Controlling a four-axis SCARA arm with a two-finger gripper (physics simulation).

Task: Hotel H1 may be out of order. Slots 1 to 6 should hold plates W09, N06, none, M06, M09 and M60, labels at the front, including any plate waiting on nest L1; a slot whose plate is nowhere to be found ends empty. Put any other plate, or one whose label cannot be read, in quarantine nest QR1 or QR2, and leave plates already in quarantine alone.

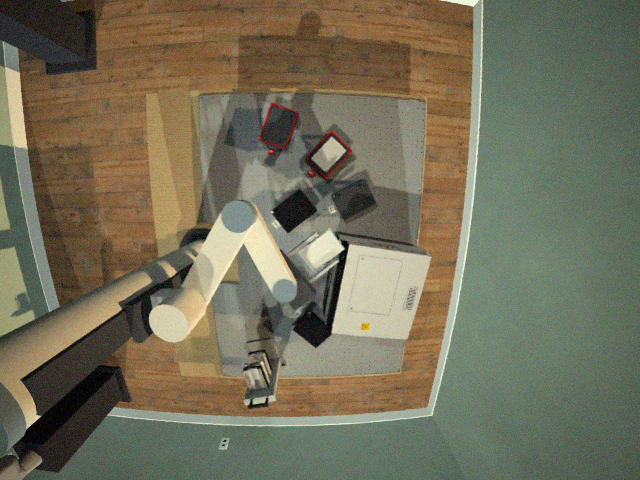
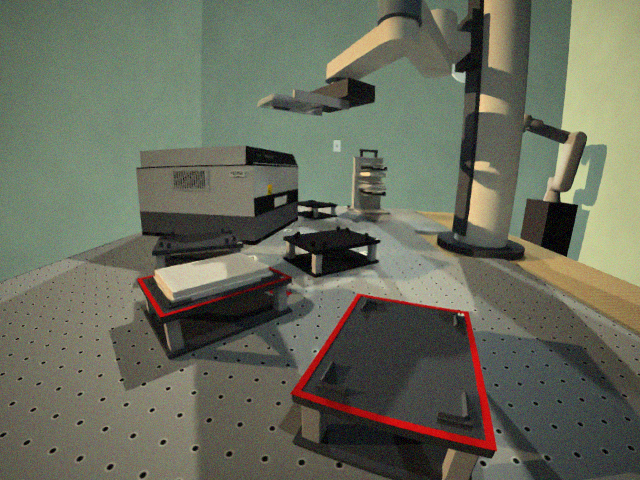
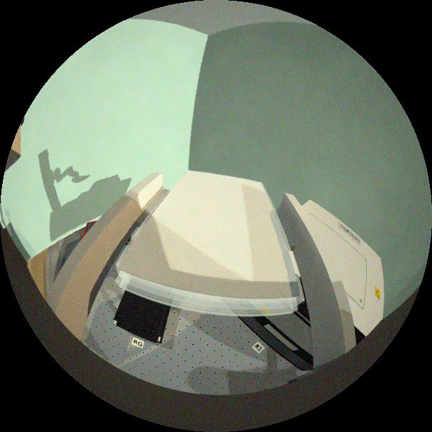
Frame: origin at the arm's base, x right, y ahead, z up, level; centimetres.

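Seen in the pictures: gripper, fingertip midpoint: (image 1: 327, 246) (image 2: 281, 99); arm's base at its link origin: (image 2: 478, 247).
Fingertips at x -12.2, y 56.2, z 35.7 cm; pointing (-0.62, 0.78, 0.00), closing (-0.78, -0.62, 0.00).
Note:
Offsets run from my fingertips to a thing's top centre. "spot": to the spot under its first point.
My gripper (image 1: 315, 253) (image 2: 310, 101) (image 3: 222, 191) is shut on a pale, clear-skirted plate @[dx +1.5, dy -1.8, dz +0.1 cm] (image 1: 319, 251) (image 2: 276, 100) (image 3: 215, 230), held level high above the bench beside the instrument; its front label does not show. Hotel H1 @[spot: dx +72.5, dy -27.4, dz -8.4 cm] (image 1: 261, 398) (image 2: 359, 183) stands at the bench's far end, apart from the gripper, with several plates stacked in it; their labels are too small to read. Nest L1 @[dx -14.0, dy +14.0, dz -28.4 cm] (image 1: 355, 198) (image 2: 199, 243) is dark and empty. One red-rimmed quarantine nest @[dx -44.5, dy -18.8, dz -29.0 cm] (image 1: 279, 126) (image 2: 398, 356) is empty. The other quarantine nest (image 1: 338, 164) (image 2: 150, 297) bears a pale plate @[dx -32.8, dy +2.3, dz -28.0 cm] (image 1: 329, 153) (image 2: 211, 276).
The large pale instrument @[dx +22.6, dy +22.5, dz -10.0 cm] (image 1: 377, 289) (image 2: 196, 188) (image 3: 345, 265) stands beside the held plate. A black nest labelled RG @[dx -8.6, dy -12.4, dz -28.4 cm] (image 1: 294, 210) (image 2: 330, 240) (image 3: 142, 317) is empty. Another black nest @[dx +50.9, dy -3.9, dz -28.8 cm] (image 1: 312, 328) (image 2: 316, 205) stands by the instrument's corner. The arm's column (image 2: 498, 129) rises at the bench edge.

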